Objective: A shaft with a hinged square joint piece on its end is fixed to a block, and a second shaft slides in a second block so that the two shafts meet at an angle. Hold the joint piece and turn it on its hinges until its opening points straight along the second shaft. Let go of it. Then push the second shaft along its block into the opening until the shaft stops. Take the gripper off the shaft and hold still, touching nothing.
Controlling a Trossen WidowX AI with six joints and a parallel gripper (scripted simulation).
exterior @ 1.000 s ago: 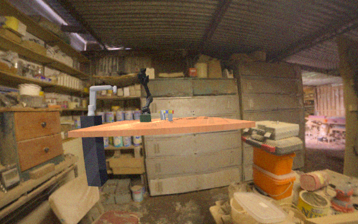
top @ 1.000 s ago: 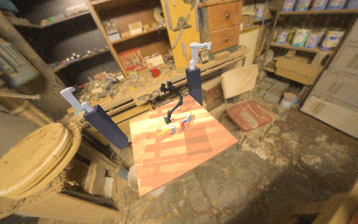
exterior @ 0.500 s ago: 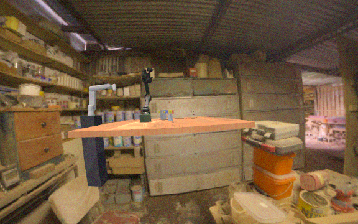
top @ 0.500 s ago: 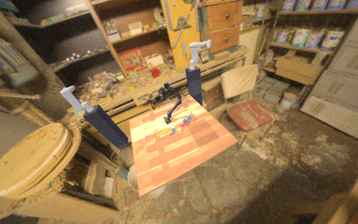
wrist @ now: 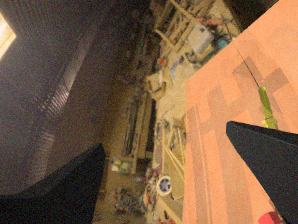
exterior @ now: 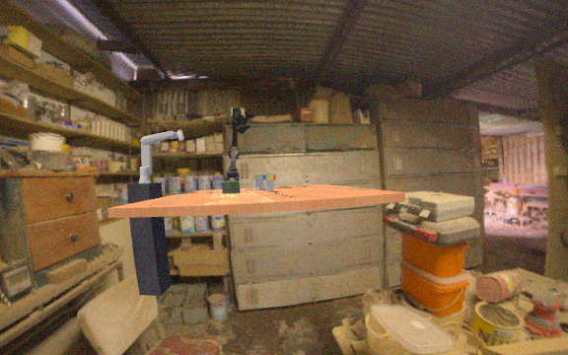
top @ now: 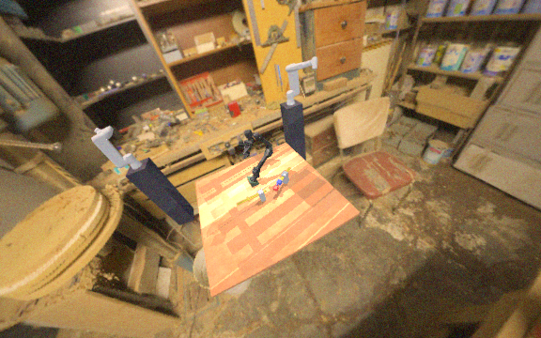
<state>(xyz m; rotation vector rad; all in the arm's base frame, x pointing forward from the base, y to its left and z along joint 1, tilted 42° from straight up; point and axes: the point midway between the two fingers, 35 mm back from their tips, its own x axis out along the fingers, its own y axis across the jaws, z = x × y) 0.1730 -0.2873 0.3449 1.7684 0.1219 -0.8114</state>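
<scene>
My gripper tip is now 110 mm short of the red square joint piece, 170 mm to the right of it and 400 mm above it.
</scene>
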